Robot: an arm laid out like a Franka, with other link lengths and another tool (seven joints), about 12 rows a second.
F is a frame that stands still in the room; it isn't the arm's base.
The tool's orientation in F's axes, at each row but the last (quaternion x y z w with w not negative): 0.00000, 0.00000, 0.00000, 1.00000; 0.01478, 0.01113, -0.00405, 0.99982; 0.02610, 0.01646, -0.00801, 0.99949; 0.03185, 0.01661, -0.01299, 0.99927; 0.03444, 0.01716, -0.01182, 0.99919; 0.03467, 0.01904, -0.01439, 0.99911; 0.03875, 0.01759, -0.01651, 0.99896; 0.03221, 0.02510, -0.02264, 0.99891; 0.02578, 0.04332, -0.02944, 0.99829
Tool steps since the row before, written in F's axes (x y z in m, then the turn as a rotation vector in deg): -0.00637, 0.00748, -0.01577, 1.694, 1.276, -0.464; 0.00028, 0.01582, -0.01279, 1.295, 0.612, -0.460; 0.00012, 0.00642, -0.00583, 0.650, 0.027, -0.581; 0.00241, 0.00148, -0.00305, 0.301, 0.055, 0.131; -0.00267, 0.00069, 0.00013, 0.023, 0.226, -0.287; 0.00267, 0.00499, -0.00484, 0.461, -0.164, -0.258; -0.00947, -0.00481, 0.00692, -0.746, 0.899, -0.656; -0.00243, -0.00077, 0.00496, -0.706, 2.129, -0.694; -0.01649, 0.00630, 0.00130, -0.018, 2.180, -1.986
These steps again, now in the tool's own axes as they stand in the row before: -0.00637, 0.00748, -0.01577, 1.694, 1.276, -0.464; 0.00044, 0.01544, -0.01324, 1.300, 0.609, -0.449; 0.00022, 0.00611, -0.00615, 0.669, 0.008, -0.560; 0.00247, 0.00135, -0.00306, 0.295, 0.071, 0.137; -0.00269, 0.00063, -0.00001, 0.028, 0.206, -0.301; 0.00272, 0.00472, -0.00507, 0.475, -0.167, -0.229; -0.00956, -0.00459, 0.00695, -0.750, 0.820, -0.749; -0.00265, -0.00057, 0.00488, -0.761, 2.045, -0.865; -0.01687, 0.00534, -0.00045, 0.034, 2.075, -2.095
